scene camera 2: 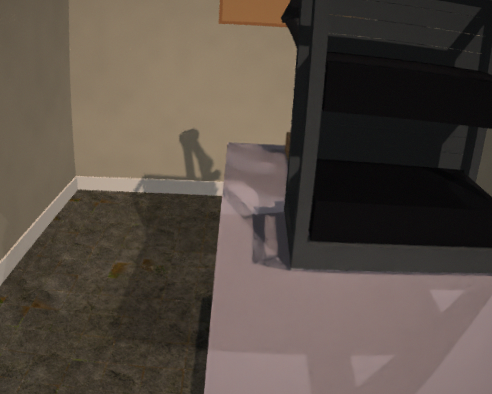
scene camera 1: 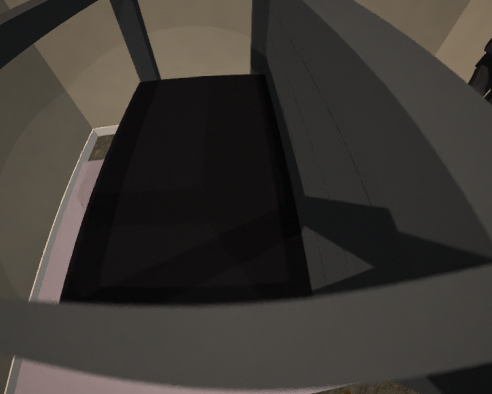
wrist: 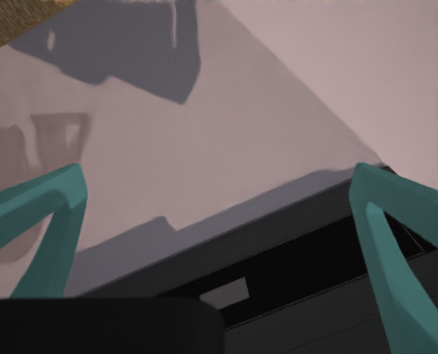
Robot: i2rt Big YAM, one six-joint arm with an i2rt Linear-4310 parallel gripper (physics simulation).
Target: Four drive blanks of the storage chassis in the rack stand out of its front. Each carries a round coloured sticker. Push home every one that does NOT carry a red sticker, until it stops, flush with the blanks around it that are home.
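Places are measured from the arm's base along level axes (x right, y back, z down), in metres.
Where they show: gripper, fingertip midpoint: [wrist: 218, 178].
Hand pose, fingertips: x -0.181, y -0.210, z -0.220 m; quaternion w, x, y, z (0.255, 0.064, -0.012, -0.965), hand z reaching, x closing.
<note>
After its pixels a point has its place.
My gripper [wrist: 218, 178] {x -0.181, y -0.210, z -0.220 m} is open and empty, its teal fingers wide apart above the rack's front edge and the table. The dark grey rack [scene camera 1: 200, 345] [scene camera 2: 390, 260] {x 0.008, y -0.754, z 0.033 m} [wrist: 250, 241] {x -0.113, y -0.472, z 0.028 m} stands on the table. In the wrist view a black unit [wrist: 295, 262] {x -0.157, y -0.475, z -0.035 m} with a light grey label [wrist: 226, 294] {x -0.069, y -0.466, z -0.041 m} shows in the rack, partly behind the right finger. Beside it lie plain dark panels [wrist: 310, 320] {x -0.149, y -0.474, z -0.109 m} with thin seams. A black housing hides the lower left of that view. Both scene views show black boxes [scene camera 1: 200, 175] {x -0.107, y -0.604, z -0.352 m} [scene camera 2: 400, 220] {x -0.003, y -0.740, z -0.053 m} in the rack. I cannot make out any drive blanks or stickers; the chassis front is hidden.
The pinkish table top [scene camera 2: 260, 320] {x 0.291, y -0.896, z 0.068 m} [wrist: 225, 125] {x -0.162, y -0.328, z 0.068 m} carries shadows of the rack and arm. A dark arm part [scene camera 1: 482, 75] {x 0.079, y 0.100, z -0.409 m} shows at the right edge of scene camera 1. An orange panel [scene camera 2: 250, 11] is on the wall behind. The rack's posts and side walls stand close around the boxes.
</note>
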